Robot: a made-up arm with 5 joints.
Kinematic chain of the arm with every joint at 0, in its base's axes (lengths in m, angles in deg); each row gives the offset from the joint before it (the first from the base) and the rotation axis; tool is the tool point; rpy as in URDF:
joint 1: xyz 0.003 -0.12 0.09 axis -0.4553 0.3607 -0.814
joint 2: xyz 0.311 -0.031 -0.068 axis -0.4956 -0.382 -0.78
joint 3: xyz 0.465 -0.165 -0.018 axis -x
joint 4: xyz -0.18 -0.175 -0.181 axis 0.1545 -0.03 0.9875
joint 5: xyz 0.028 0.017 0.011 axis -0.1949 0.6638 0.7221
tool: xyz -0.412 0.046 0.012 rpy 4.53 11 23.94
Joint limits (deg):
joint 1: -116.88..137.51
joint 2: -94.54..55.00
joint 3: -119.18..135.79
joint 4: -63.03..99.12
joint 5: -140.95..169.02
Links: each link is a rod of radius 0.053 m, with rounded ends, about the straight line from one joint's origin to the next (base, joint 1, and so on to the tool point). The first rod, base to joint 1, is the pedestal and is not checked.
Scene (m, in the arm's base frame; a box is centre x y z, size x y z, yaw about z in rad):
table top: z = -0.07
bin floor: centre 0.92 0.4 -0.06 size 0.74 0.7 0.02 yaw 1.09
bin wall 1: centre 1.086 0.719 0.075 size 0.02 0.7 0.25 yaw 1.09
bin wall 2: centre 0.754 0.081 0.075 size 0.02 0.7 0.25 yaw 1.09
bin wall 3: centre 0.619 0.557 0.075 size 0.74 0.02 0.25 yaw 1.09
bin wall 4: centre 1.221 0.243 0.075 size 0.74 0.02 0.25 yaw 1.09
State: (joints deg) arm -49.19 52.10 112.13 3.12 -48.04
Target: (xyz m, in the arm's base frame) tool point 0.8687 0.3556 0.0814
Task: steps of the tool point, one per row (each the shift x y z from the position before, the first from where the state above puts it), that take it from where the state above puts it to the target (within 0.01 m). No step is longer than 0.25 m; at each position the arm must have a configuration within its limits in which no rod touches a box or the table.
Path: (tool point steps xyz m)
1: 0.1795 -0.0025 0.0127
2: 0.1791 0.0663 0.0478
3: 0.1460 0.1294 0.0868
4: 0.0834 0.1746 0.1234
5: 0.0555 0.2135 0.0368
6: -0.0125 0.2158 0.0332
7: 0.0151 0.0132 -0.1682
8: -0.0151 -0.0132 -0.1628

